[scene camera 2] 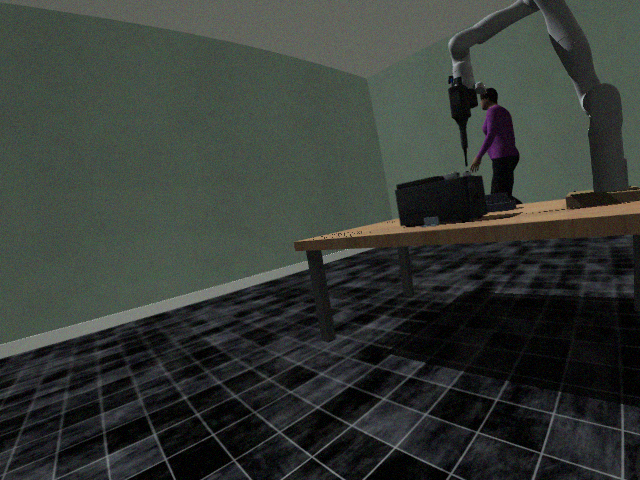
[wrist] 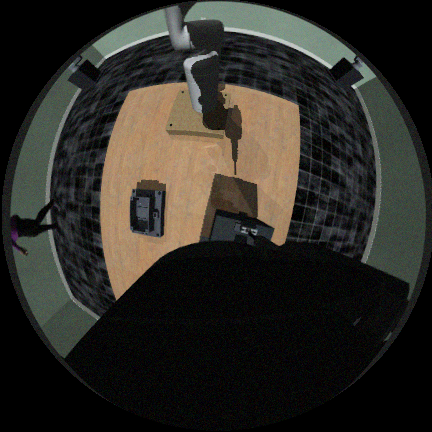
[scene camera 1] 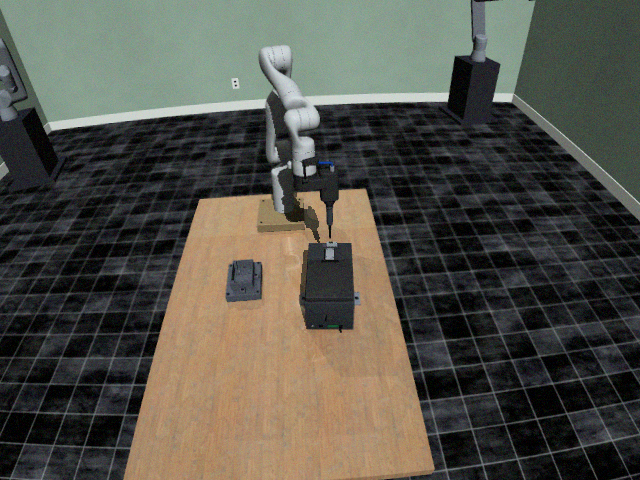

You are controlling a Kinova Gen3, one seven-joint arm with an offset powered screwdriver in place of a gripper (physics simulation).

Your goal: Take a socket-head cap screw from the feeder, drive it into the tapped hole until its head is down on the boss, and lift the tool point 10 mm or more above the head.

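The feeder (scene camera 1: 329, 281) (scene camera 2: 439, 202) (wrist: 225, 227) is a black box on the right side of the table, with a small light metal pickup at its far end. My gripper, a black powered screwdriver (scene camera 1: 329, 236) (scene camera 2: 466, 163), points straight down with its tip a little above that pickup, apart from it. In the wrist view its dark body covers the lower part and partly hides the feeder. Whether a screw sits on the tip is too small to tell. The dark grey workpiece (scene camera 1: 244, 283) (scene camera 2: 500, 202) (wrist: 148, 212) stands left of the feeder; its tapped hole cannot be made out.
The wooden table (scene camera 1: 268, 392) (scene camera 2: 542, 227) (wrist: 125, 265) carries the arm's base plate (scene camera 1: 279, 225) (scene camera 2: 584, 200) (wrist: 192, 120) at its far end. A person in purple (scene camera 2: 498, 131) (wrist: 30, 225) stands beyond the table. Two dark pedestals (scene camera 1: 473, 87) (scene camera 1: 28, 149) with arms stand on the floor.
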